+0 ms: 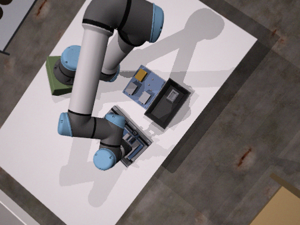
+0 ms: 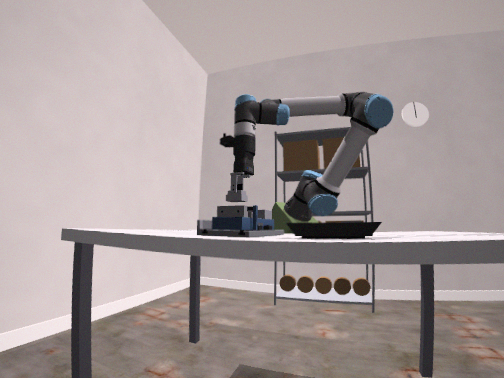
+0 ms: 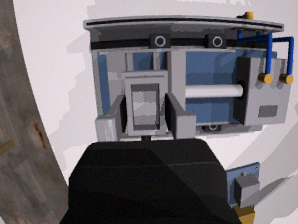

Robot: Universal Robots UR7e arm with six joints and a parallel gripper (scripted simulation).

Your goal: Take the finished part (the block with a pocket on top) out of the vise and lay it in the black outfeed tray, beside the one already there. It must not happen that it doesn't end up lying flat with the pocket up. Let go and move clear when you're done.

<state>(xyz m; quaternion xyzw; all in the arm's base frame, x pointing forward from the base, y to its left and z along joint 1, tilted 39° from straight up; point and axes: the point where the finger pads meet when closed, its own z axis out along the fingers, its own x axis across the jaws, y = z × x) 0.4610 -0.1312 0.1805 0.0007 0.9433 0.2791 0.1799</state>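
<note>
The grey block lies 230 mm to the left of my hand, 140 mm behind it and 130 mm below it. Round my hand: blue fixture plate: 260 mm to the left, 200 mm behind, 160 mm below; then brass block: 290 mm to the left, 250 mm behind, 130 mm below; then blue vise: 120 mm below, 70 mm behind, 10 mm to the right.
</note>
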